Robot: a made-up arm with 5 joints. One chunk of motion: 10 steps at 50 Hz.
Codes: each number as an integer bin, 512 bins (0 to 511) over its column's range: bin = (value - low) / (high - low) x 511, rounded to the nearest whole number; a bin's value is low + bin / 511 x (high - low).
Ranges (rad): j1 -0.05..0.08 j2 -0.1..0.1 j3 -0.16..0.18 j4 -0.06..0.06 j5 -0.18..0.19
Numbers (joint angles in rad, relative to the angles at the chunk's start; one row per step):
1: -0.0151 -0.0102 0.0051 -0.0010 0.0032
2: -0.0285 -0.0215 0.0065 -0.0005 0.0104
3: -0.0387 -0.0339 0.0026 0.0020 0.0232
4: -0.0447 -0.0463 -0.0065 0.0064 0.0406
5: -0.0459 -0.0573 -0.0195 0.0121 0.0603
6: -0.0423 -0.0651 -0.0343 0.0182 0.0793
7: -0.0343 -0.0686 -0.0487 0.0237 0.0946
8: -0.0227 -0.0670 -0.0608 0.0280 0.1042
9: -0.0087 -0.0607 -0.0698 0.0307 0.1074
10: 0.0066 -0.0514 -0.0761 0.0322 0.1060
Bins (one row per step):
1: 137 229 248 251 253
2: 85 201 250 253 263
3: 44 169 244 264 281
4: 21 137 231 283 305
5: 16 109 211 307 332
6: 30 89 189 333 358
7: 62 80 167 356 379
8: 107 84 149 375 393
9: 162 100 136 386 397
10: 222 124 126 393 395

